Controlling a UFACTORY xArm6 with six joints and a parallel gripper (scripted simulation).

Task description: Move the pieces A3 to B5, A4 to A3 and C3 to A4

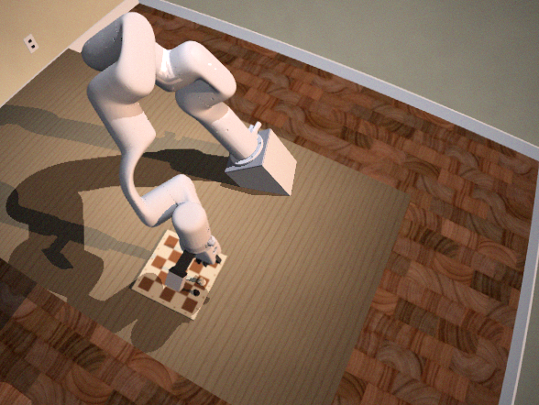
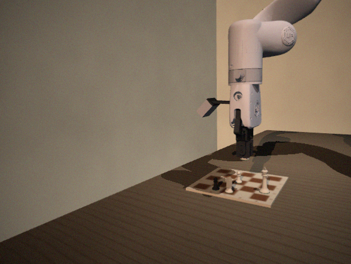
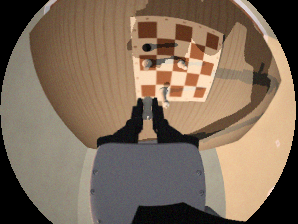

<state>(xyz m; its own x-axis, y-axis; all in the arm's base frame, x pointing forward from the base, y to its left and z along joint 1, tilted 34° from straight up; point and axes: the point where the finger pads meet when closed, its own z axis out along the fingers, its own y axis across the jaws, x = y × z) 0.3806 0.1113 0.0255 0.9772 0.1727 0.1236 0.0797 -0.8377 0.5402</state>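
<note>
Right now my hand is 40 mm short of the white bishop and 100 mm above it. Round my hand: white king (30 mm behind, 40 mm to the right, 90 mm below); black pawn (80 mm ahead, 10 mm to the left, 100 mm below); white rook (10 mm below).
</note>
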